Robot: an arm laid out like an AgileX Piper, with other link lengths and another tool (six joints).
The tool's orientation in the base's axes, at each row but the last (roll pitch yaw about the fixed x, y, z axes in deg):
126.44 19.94 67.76
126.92 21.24 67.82
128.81 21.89 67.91
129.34 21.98 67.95
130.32 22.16 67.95
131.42 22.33 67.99
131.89 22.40 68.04
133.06 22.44 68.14
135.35 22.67 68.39
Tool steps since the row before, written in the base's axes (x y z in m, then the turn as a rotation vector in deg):
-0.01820 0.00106 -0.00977 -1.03 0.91 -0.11
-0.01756 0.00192 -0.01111 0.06 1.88 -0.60
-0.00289 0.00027 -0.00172 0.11 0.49 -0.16
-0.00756 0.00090 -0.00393 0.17 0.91 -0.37
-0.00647 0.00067 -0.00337 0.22 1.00 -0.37
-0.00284 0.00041 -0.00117 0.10 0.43 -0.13
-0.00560 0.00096 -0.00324 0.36 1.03 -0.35
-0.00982 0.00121 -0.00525 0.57 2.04 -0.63
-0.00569 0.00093 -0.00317 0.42 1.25 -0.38
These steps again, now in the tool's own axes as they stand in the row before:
-0.00222 -0.01925 -0.00722 0.46 -0.73 -1.07
-0.00050 -0.01989 -0.00630 1.86 -0.33 -0.57
-0.00014 -0.00323 -0.00097 0.52 -0.02 -0.09
-0.00039 -0.00805 -0.00289 0.98 -0.12 -0.14
-0.00040 -0.00694 -0.00230 1.07 -0.08 -0.16
-0.00019 -0.00285 -0.00120 0.45 -0.01 -0.08
0.00012 -0.00628 -0.00183 1.14 0.03 -0.10
-0.00034 -0.01078 -0.00301 2.19 0.00 -0.32
0.00009 -0.00640 -0.00154 1.36 0.06 -0.16

